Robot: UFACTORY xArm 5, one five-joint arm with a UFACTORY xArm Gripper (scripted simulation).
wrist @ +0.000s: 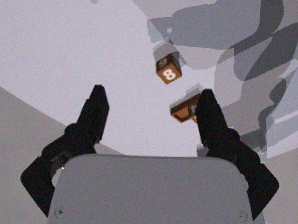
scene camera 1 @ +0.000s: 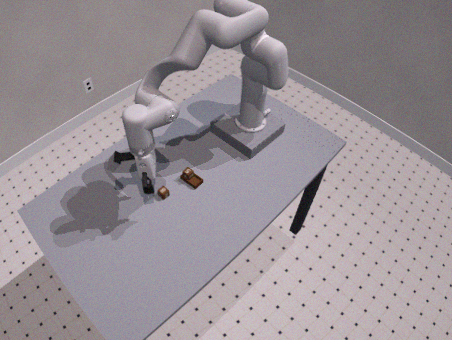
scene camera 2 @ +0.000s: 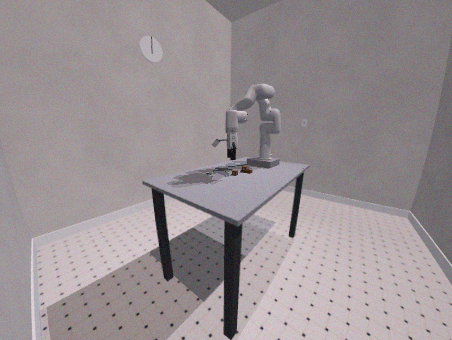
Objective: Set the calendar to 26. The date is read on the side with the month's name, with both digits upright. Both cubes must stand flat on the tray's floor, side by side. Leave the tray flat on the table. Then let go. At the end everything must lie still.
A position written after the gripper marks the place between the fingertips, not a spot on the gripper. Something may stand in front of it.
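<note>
Scene camera 1 shows the gripper [scene camera 1: 149, 181]. The wrist view likewise contains the gripper [wrist: 153, 97].
</note>
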